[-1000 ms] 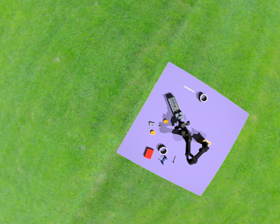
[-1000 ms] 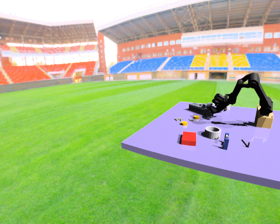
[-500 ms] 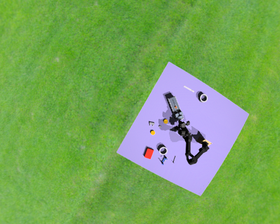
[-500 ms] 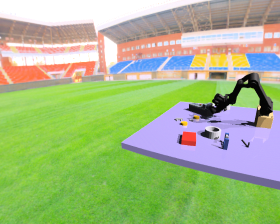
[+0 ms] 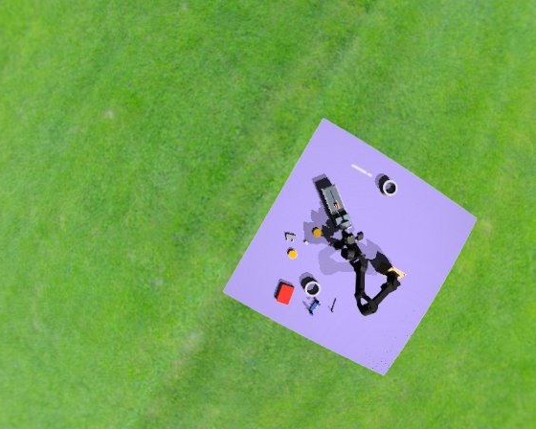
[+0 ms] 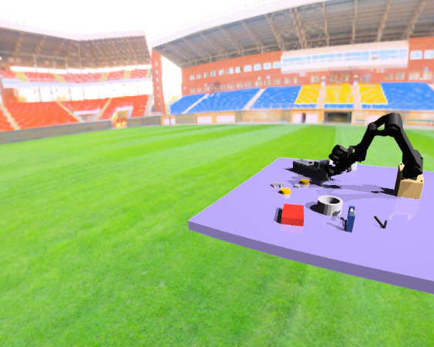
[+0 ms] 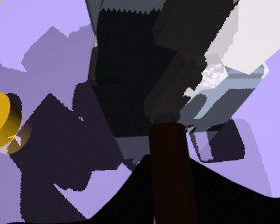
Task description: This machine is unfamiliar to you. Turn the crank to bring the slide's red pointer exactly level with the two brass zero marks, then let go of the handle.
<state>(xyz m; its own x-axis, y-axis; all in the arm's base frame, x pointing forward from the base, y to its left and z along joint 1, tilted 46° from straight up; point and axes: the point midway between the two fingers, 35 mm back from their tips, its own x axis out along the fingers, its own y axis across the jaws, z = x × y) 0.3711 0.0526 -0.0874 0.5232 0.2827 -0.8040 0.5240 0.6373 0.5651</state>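
The brown crank handle is 20 mm behind my gripper tip, 10 mm to the left of it and 30 mm above it. The rest, counted from my gripper tip: red pointer (130 mm ahead, 100 mm to the right, 50 mm above); white bar (110 mm ahead, 390 mm to the right, 30 mm below); small grey bracket (230 mm ahead, 230 mm to the left, 30 mm below).
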